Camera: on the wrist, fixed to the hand. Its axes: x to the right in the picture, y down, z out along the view.
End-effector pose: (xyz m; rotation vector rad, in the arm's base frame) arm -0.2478 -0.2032 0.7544 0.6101 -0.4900 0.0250
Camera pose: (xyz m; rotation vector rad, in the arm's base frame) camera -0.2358 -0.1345 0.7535 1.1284 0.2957 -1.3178
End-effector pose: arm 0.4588 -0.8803 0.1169 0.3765 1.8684 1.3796
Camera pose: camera 0.4149 -0.8889 0.1704 -0.9652 1.7036 0.0650
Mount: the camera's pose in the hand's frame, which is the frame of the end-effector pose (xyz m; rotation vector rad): 0.0020 0.0541 -0.0440 0.2923 0.2101 -1.5554
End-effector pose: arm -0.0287 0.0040 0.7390 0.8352 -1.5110 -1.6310
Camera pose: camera 0.0129 -0.0214 0.7889 -2.1257 0.6605 1.6967
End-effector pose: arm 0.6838 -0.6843 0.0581 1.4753 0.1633 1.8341
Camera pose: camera 0.6194 -0.7056 0.0742 0.7640 1.2950 0.6311
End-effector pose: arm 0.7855 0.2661 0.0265 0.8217 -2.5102 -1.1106
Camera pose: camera 0.7831 0.2685 0.0962 -2.4966 1.2945 0.6504
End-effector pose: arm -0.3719 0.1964 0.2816 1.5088 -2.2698 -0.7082
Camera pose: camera -0.3909 0.2019 0.3485 -2.9418 0.6181 0.4014
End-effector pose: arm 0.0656 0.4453 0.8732 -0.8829 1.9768 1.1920
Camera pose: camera 0.0124 0.4242 0.9130 -1.8274 0.9170 -0.1015
